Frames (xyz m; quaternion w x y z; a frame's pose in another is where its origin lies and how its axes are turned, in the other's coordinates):
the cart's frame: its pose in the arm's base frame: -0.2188 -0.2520 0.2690 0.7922 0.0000 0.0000 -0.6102
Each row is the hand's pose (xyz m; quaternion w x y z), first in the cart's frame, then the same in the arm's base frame.
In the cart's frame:
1: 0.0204 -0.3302 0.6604 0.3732 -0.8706 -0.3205 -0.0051
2: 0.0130 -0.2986 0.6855 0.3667 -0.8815 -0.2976 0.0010
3: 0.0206 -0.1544 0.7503 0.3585 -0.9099 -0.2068 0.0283
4: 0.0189 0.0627 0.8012 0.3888 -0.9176 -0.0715 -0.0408
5: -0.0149 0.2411 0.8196 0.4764 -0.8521 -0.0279 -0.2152
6: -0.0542 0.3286 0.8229 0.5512 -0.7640 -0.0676 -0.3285
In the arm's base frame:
1: -0.5329 -0.3560 0.9294 0.2926 -0.8853 0.2774 -0.2318
2: -0.5042 -0.3408 0.9545 0.2911 -0.8799 0.3021 -0.2230
3: -0.3628 -0.3113 1.0193 0.3013 -0.8470 0.3914 -0.1963
4: -0.1534 -0.2543 1.0702 0.2831 -0.7706 0.5033 -0.2696
5: 0.0105 -0.1761 1.0886 0.2461 -0.6920 0.4978 -0.4612
6: 0.0851 -0.1157 1.0919 0.2362 -0.6465 0.4127 -0.5966

